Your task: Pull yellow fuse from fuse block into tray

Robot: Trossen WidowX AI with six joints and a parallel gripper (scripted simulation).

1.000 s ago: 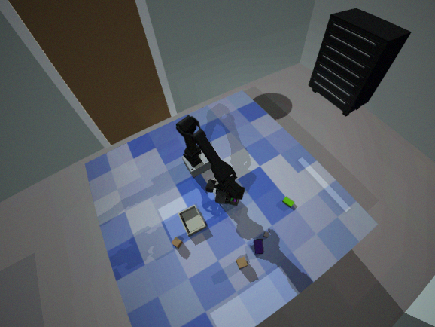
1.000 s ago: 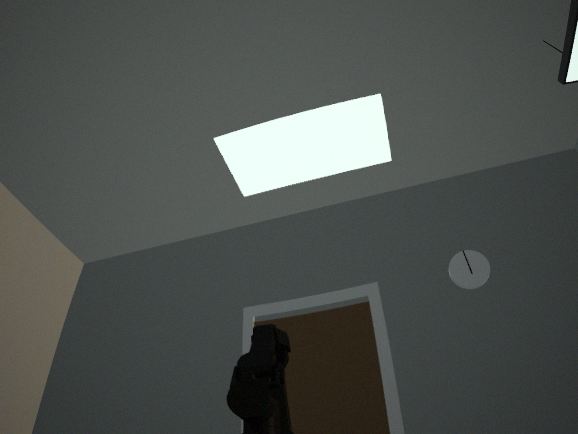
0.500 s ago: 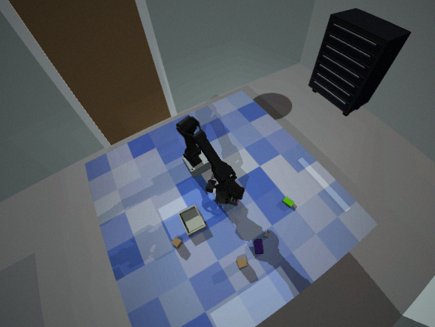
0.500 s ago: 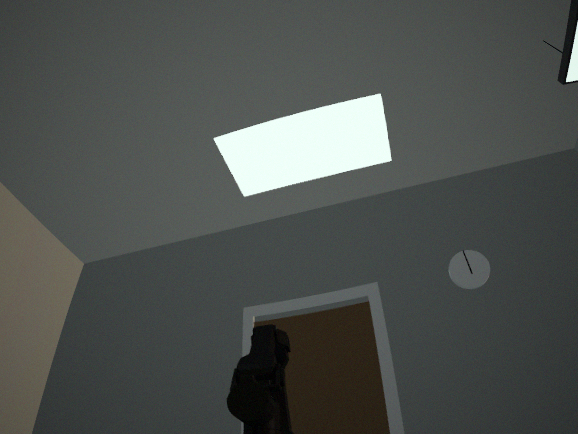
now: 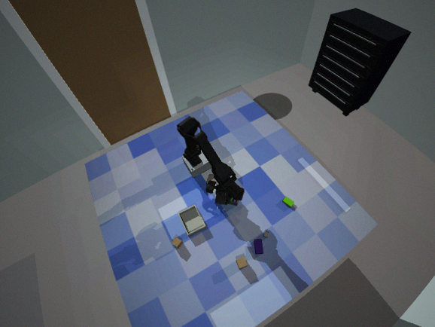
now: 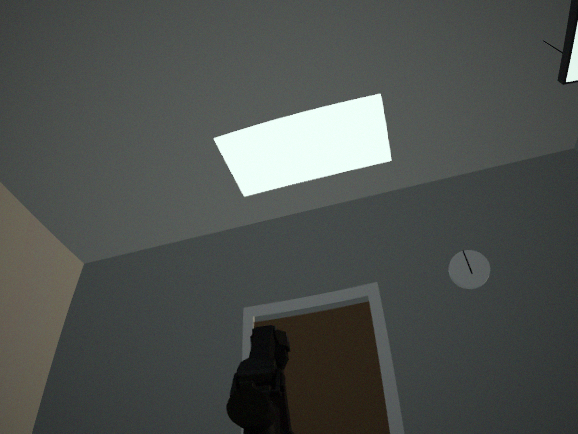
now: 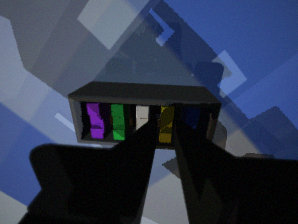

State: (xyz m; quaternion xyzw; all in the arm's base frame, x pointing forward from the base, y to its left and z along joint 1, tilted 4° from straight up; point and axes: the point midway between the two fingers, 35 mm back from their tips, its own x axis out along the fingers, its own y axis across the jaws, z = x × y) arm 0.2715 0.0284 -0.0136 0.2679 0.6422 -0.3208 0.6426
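My gripper tip is now 1 cm above the yellow fuse. The rest, counted from my gripper tip: blue fuse: 1 cm behind, 1 cm to the right, 1 cm below; white fuse: 1 cm ahead, 1 cm to the left, 1 cm below; green fuse: 3 cm ahead, 2 cm to the left, 1 cm below.
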